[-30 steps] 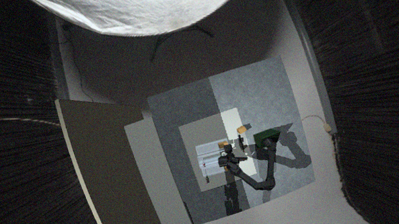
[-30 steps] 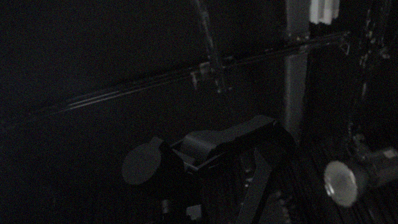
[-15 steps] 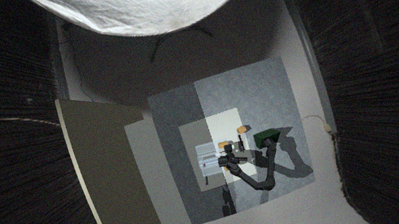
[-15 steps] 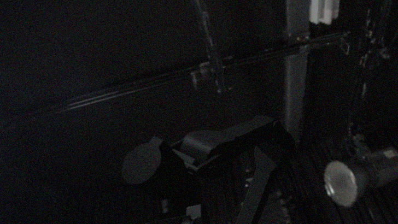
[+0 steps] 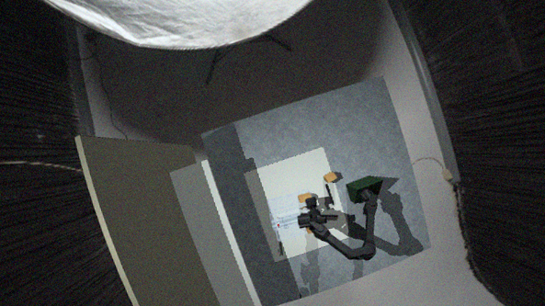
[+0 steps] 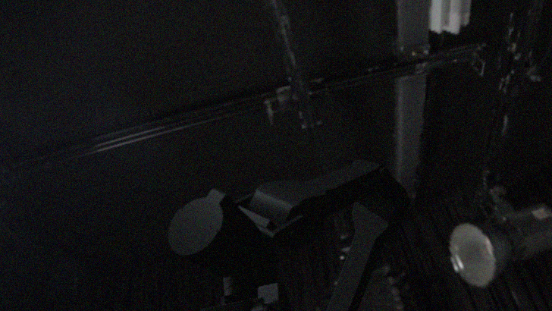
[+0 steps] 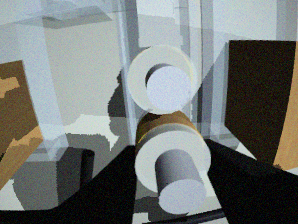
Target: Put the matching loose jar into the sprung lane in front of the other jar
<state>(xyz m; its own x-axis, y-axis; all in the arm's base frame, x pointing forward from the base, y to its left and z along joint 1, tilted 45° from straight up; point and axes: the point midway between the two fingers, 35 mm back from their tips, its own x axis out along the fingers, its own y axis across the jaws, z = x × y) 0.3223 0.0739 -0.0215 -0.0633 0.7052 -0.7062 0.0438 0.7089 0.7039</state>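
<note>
My gripper tip is 150 mm short of the clear pusher lane, 40 mm above it and 20 mm to the right of it.
</note>
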